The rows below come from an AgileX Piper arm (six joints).
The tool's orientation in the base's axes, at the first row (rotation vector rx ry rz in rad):
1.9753 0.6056 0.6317
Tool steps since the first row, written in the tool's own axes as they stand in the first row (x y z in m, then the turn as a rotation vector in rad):
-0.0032 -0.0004 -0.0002 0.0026 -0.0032 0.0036
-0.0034 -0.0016 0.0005 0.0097 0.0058 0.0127
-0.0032 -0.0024 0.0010 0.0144 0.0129 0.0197
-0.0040 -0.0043 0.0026 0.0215 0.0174 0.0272
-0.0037 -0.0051 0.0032 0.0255 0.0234 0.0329
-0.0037 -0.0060 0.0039 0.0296 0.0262 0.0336
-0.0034 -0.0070 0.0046 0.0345 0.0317 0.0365
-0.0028 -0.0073 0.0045 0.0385 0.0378 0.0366
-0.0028 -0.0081 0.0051 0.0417 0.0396 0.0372
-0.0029 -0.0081 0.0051 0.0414 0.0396 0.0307
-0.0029 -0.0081 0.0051 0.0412 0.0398 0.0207
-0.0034 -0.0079 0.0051 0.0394 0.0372 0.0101
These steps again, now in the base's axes. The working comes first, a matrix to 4 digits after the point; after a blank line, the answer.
The tool's axes in the first row as the columns of a matrix, in the base's axes (used below as rounded here):
0.7447 0.1558 0.6490
0.6418 -0.4338 -0.6324
0.1830 0.8874 -0.4231

-0.0026 -0.0018 -0.0009 0.0038 0.0008 -0.0039
-0.0025 -0.0018 -0.0023 0.0164 -0.0043 0.0015
-0.0021 -0.0016 -0.0031 0.0255 -0.0088 0.0057
-0.0020 -0.0023 -0.0056 0.0364 -0.0110 0.0079
-0.0015 -0.0022 -0.0066 0.0440 -0.0146 0.0115
-0.0012 -0.0022 -0.0077 0.0479 -0.0136 0.0145
-0.0006 -0.0021 -0.0088 0.0543 -0.0147 0.0190
-0.0003 -0.0015 -0.0089 0.0583 -0.0148 0.0251
0.0000 -0.0015 -0.0099 0.0614 -0.0139 0.0270
-0.0001 -0.0016 -0.0099 0.0569 -0.0100 0.0297
-0.0001 -0.0016 -0.0099 0.0503 -0.0039 0.0341
-0.0005 -0.0020 -0.0098 0.0417 0.0028 0.0359

